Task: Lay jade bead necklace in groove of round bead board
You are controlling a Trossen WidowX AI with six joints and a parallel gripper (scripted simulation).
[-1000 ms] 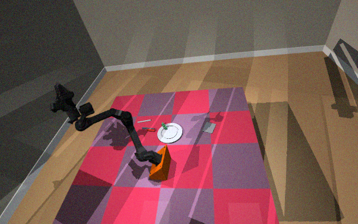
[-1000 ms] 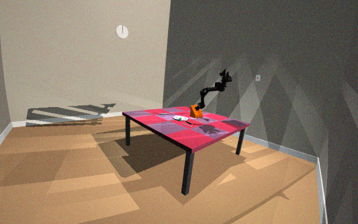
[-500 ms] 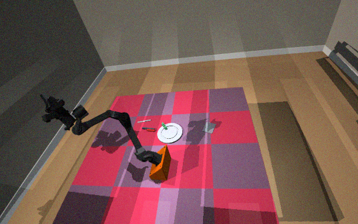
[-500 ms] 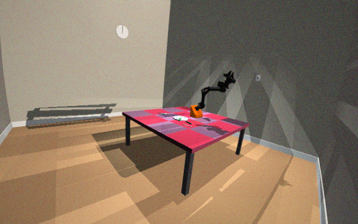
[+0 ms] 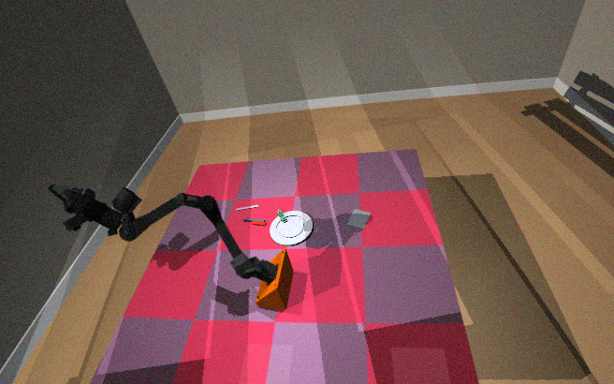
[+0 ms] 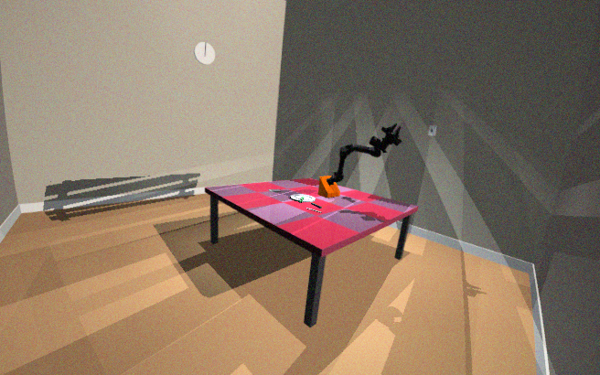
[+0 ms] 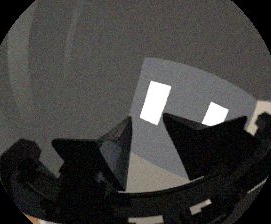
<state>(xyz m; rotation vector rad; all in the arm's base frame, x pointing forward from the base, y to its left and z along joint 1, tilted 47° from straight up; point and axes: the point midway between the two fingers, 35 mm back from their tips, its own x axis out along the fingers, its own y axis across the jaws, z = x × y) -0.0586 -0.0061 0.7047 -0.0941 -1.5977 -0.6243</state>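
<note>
My gripper tip is now 49 cm short of the thin white rod, 30 cm to the left of it and 63 cm above it. From my gripper tip the other things lie so: round white bead board (34 cm ahead, 54 cm to the right, 63 cm below); red-handled tool (38 cm ahead, 37 cm to the right, 63 cm below); flat grey pad (37 cm ahead, 85 cm to the right, 64 cm below).
</note>
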